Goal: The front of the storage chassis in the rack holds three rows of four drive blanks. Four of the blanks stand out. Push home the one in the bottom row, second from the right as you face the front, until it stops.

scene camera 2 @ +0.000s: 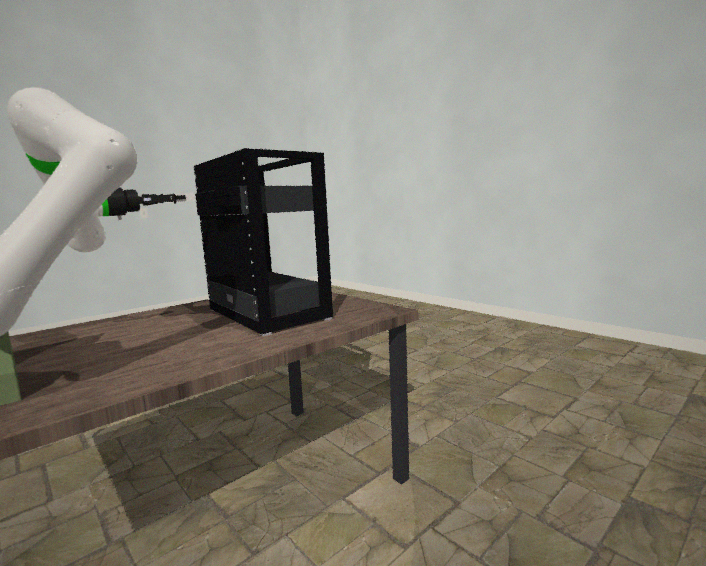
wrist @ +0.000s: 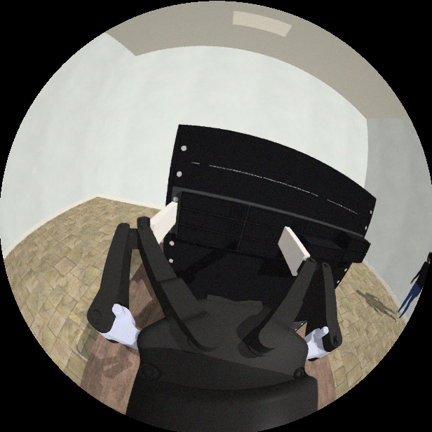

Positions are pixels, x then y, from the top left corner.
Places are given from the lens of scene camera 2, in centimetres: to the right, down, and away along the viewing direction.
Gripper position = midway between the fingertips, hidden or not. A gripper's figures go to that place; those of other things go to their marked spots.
my gripper [scene camera 2: 188, 197]: -62, -32, 150
black rack [scene camera 2: 241, 285]: -39, 1, 140
